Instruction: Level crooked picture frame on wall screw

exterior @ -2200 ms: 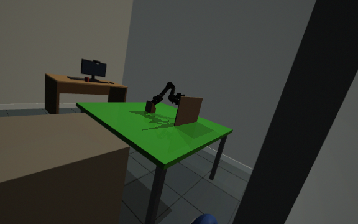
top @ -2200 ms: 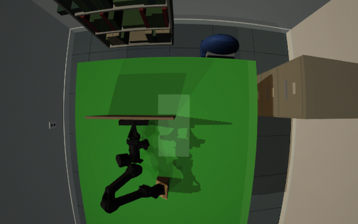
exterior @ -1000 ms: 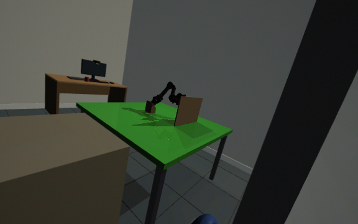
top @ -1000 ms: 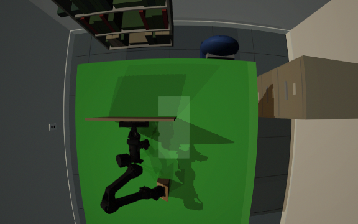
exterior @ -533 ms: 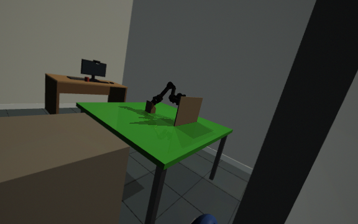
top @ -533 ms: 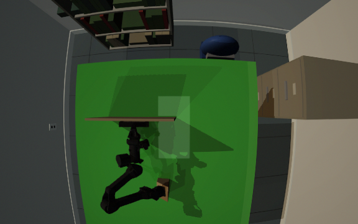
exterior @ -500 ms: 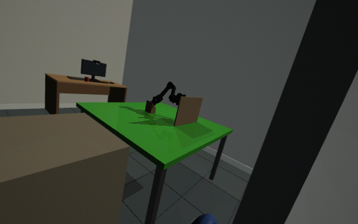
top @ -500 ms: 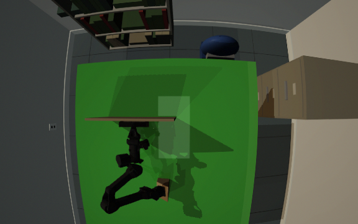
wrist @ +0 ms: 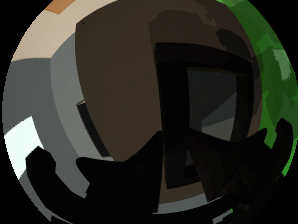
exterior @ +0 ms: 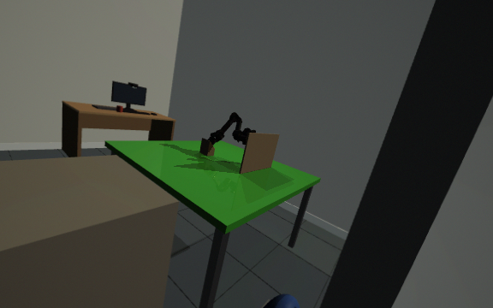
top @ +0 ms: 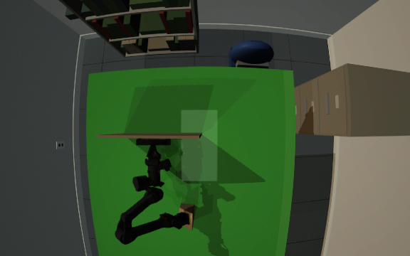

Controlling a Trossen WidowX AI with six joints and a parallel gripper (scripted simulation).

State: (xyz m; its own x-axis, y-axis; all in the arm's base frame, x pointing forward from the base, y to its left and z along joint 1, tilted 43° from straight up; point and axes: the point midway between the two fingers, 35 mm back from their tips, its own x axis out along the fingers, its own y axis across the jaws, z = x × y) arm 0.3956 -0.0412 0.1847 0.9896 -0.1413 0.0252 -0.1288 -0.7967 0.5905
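Now: the picture frame 10 mm to the left of my gripper tip and 50 mm below it. Also, from my gripper tip: brown wall board: 20 mm ahead, 10 mm to the left, 60 mm below.
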